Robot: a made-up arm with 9 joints. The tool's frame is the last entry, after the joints.
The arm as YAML. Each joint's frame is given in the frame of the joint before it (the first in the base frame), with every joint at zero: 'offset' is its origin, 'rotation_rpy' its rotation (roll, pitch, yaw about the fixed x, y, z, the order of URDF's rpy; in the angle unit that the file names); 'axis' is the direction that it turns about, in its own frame. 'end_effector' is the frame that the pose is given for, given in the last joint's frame.
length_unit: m
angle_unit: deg
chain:
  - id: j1
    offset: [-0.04, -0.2, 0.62]
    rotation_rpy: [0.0, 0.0, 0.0]
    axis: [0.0, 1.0, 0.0]
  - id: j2
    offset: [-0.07, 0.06, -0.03]
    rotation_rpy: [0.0, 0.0, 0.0]
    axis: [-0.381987, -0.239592, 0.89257]
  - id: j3
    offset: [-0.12, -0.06, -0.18]
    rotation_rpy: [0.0, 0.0, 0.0]
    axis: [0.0, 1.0, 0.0]
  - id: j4
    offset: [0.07, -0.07, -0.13]
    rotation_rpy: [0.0, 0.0, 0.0]
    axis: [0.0, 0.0, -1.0]
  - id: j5
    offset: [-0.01, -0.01, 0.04]
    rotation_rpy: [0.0, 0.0, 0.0]
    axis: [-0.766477, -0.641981, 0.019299]
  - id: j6
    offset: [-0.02, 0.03, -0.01]
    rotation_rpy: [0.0, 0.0, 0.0]
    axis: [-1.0, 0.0, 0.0]
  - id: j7
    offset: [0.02, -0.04, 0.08]
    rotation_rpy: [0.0, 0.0, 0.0]
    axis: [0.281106, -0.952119, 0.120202]
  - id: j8
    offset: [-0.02, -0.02, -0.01]
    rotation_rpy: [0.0, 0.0, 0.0]
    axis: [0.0, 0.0, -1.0]
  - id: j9
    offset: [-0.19, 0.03, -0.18]
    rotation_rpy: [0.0, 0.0, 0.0]
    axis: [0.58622, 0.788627, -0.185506]
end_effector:
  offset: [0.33, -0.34, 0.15]
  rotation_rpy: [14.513, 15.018, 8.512]
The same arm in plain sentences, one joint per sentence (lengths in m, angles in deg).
The arm has nine revolute joints in a row. What follows holds with every joint at zero, and every direction is one of the base frame's.
Joint 1 sits 0.0400 m along -x and 0.2000 m along -y and 0.6200 m along +z from the base frame's origin and rotates about +y.
Joint 2 sits 0.0700 m along -x and 0.0600 m along +y and 0.0300 m along -z from joint 1 and rotates about the direction (-0.381987, -0.239592, 0.89257).
Joint 3 sits 0.1200 m along -x and 0.0600 m along -y and 0.1800 m along -z from joint 2 and rotates about +y.
Joint 4 sits 0.0700 m along +x and 0.0700 m along -y and 0.1300 m along -z from joint 3 and rotates about -z.
Joint 5 sits 0.0100 m along -x and 0.0100 m along -y and 0.0400 m along +z from joint 4 and rotates about the direction (-0.766477, -0.641981, 0.019299).
Joint 6 sits 0.0200 m along -x and 0.0300 m along +y and 0.0100 m along -z from joint 5 and rotates about -x.
Joint 7 sits 0.0200 m along +x and 0.0400 m along -y and 0.0800 m along +z from joint 6 and rotates about the direction (0.281106, -0.952119, 0.120202).
Joint 8 sits 0.0200 m along -x and 0.0200 m along -y and 0.0100 m along -z from joint 7 and rotates about -z.
Joint 9 sits 0.1900 m along -x and 0.0300 m along +y and 0.1800 m along -z from joint 8 and rotates about the direction (0.58622, 0.788627, -0.185506).
The tool frame, which is the frame that the pose is given for, sits 0.3300 m along +x and 0.3400 m along -y and 0.1500 m along +z from joint 9; its axes are the base frame's turned by roll 14.51, pitch 15.02 and yaw 8.51 deg (as in URDF: about the fixed x, then y, then z).

